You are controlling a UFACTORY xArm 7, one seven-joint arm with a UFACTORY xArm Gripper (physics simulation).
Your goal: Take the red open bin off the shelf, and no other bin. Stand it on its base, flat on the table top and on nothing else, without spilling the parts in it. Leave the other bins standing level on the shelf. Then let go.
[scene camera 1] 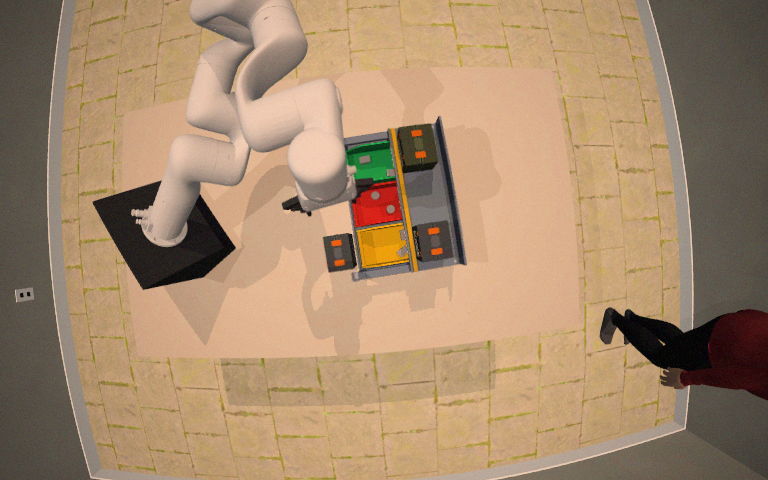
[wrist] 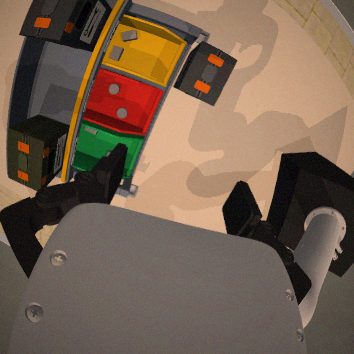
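Where they show: gripper, fingertip midpoint: (wrist: pixel 179 178); arm's base, origin of the base link: (scene camera 1: pixel 164 226) (wrist: pixel 324 226).
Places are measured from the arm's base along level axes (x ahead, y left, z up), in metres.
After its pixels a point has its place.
Observation:
The red open bin (scene camera 1: pixel 369 215) {x 0.525, y 0.094, z -0.189 m} (wrist: pixel 145 100) {x 0.509, y 0.099, z -0.190 m} sits in the shelf (scene camera 1: pixel 403 198) {x 0.609, y 0.141, z -0.087 m} (wrist: pixel 93 65) {x 0.620, y 0.089, z -0.089 m}, between the green bin (scene camera 1: pixel 378 163) {x 0.532, y 0.246, z -0.190 m} (wrist: pixel 102 144) {x 0.530, y 0.245, z -0.190 m} and the yellow bin (scene camera 1: pixel 380 246) {x 0.565, y 0.012, z -0.190 m} (wrist: pixel 152 52) {x 0.565, y 0.006, z -0.190 m}. Two round grey parts show inside it. All three bins look level in the shelf. My gripper (scene camera 1: pixel 329 195) {x 0.455, y 0.091, z 0.109 m} (wrist: pixel 179 178) {x 0.455, y 0.091, z 0.109 m} is open and empty, above the table top beside the open side of the shelf, towards the green end. One finger overlaps the green bin in the wrist view and the red and green bins' border in the scene view; its height above them is hard to tell.
A dark case (scene camera 1: pixel 339 252) {x 0.466, y -0.013, z -0.067 m} (wrist: pixel 206 73) {x 0.464, y -0.011, z -0.067 m} with orange latches stands on the table top (scene camera 1: pixel 526 198) {x 0.988, y 0.206, z -0.199 m} close by the yellow bin. Two more dark cases (scene camera 1: pixel 417 147) {x 0.624, y 0.255, z 0.000 m} (scene camera 1: pixel 434 241) {x 0.682, y 0.040, z 0.025 m} are behind the yellow rail. The arm's black pedestal (scene camera 1: pixel 121 226) {x -0.073, y -0.011, z 0.087 m} is at the left. A person (scene camera 1: pixel 736 350) is at the right.

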